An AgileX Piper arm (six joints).
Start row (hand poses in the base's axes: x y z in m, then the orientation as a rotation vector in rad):
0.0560, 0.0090, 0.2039, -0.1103, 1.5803, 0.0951
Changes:
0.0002, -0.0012, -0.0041, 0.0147, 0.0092, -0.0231
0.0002, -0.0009, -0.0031, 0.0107, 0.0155, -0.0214
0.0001, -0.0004, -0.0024, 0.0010, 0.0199, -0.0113
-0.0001, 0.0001, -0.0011, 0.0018, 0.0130, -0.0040
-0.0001, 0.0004, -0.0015, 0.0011, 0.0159, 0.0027
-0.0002, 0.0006, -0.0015, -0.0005, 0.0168, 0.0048
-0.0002, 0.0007, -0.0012, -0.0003, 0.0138, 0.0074
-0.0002, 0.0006, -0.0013, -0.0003, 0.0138, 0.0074
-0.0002, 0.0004, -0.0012, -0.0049, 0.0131, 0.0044
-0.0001, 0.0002, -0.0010, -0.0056, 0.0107, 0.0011
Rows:
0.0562, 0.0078, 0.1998, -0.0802, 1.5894, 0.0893
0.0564, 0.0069, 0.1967, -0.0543, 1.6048, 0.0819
0.0565, 0.0065, 0.1943, -0.0438, 1.6248, 0.0747
0.0564, 0.0066, 0.1932, -0.0388, 1.6378, 0.0735
0.0563, 0.0070, 0.1917, -0.0397, 1.6536, 0.0769
0.0561, 0.0076, 0.1902, -0.0435, 1.6704, 0.0807
0.0559, 0.0083, 0.1890, -0.0495, 1.6841, 0.0865
0.0557, 0.0089, 0.1877, -0.0555, 1.6978, 0.0923
0.0555, 0.0093, 0.1865, -0.0624, 1.7111, 0.0920
0.0554, 0.0095, 0.1855, -0.0671, 1.7221, 0.0885

